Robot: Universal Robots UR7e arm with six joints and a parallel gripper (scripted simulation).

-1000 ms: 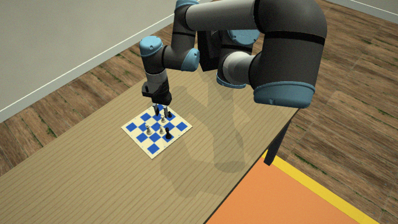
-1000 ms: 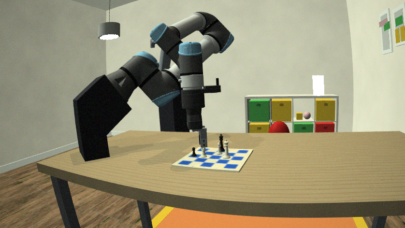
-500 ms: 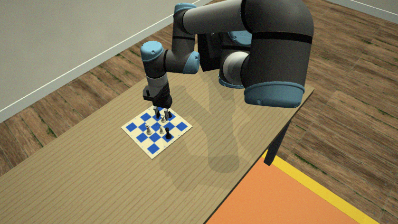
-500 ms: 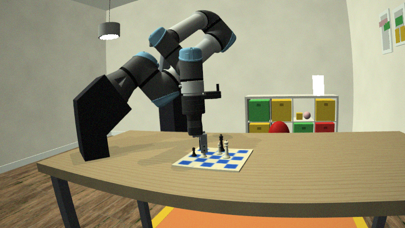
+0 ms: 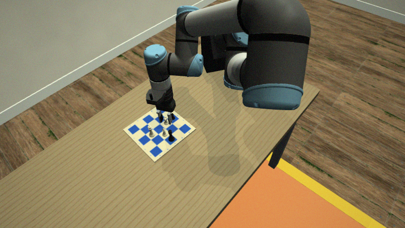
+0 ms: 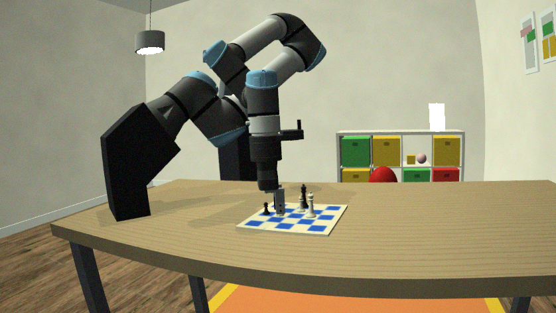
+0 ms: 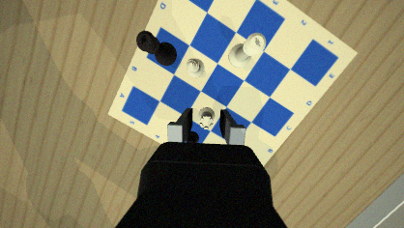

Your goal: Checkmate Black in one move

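Right now the black pawn is 40 mm behind my hand, 10 mm to the right of it and 10 mm below it. The rest, counted from my hand: blue-and-cream chessboard 40 mm ahead, 30 mm below, 10 mm to the left; then black king 90 mm to the left, 20 mm ahead; then tall white piece 80 mm ahead, 30 mm to the left.
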